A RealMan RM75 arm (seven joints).
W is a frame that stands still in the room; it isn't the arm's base.
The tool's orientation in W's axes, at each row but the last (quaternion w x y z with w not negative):
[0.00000, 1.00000, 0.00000, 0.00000]
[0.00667, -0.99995, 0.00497, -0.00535]
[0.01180, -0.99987, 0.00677, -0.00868]
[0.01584, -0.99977, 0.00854, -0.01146]
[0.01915, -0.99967, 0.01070, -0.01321]
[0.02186, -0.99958, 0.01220, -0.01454]
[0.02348, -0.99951, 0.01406, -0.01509]
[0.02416, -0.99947, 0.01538, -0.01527]
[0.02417, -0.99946, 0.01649, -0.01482]
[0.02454, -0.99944, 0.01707, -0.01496]
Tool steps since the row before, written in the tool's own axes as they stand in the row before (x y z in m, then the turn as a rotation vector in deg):
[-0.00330, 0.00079, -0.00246, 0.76, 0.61, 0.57]
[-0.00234, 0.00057, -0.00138, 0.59, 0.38, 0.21]
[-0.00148, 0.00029, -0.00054, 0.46, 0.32, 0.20]
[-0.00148, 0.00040, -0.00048, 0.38, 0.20, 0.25]
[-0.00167, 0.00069, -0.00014, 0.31, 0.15, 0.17]
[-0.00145, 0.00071, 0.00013, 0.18, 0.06, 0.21]
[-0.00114, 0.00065, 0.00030, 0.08, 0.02, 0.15]
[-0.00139, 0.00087, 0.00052, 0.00, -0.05, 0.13]
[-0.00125, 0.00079, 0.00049, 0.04, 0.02, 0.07]
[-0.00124, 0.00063, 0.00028, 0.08, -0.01, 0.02]
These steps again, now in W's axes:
[-0.00330, -0.00079, 0.00246, 0.76, -0.61, -0.57]
[-0.00236, -0.00056, 0.00135, 0.59, -0.38, -0.21]
[-0.00149, -0.00028, 0.00051, 0.46, -0.32, -0.20]
[-0.00150, -0.00039, 0.00043, 0.38, -0.20, -0.25]
[-0.00169, -0.00066, 0.00007, 0.31, -0.15, -0.17]
[-0.00146, -0.00067, -0.00020, 0.18, -0.06, -0.21]
[-0.00115, -0.00060, -0.00036, 0.08, -0.02, -0.15]
[-0.00140, -0.00080, -0.00060, 0.01, 0.06, -0.13]
[-0.00126, -0.00072, -0.00056, 0.04, -0.02, -0.07]
[-0.00125, -0.00057, -0.00035, 0.08, 0.01, -0.02]

